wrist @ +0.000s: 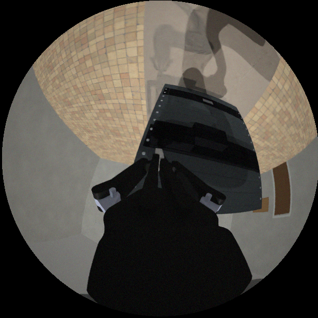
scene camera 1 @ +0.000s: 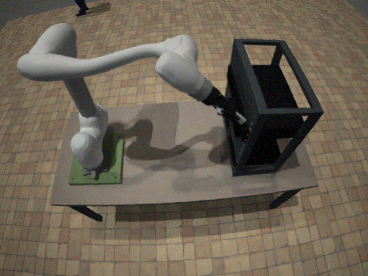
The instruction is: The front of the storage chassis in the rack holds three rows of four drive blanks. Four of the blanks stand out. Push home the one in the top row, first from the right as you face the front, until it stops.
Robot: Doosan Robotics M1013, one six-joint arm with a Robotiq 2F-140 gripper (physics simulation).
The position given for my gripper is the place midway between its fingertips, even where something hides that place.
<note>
In view: my gripper (wrist: 157, 153) and a dark rack (scene camera 1: 260, 93).
The dark rack also shows in the wrist view (wrist: 208, 136).
</note>
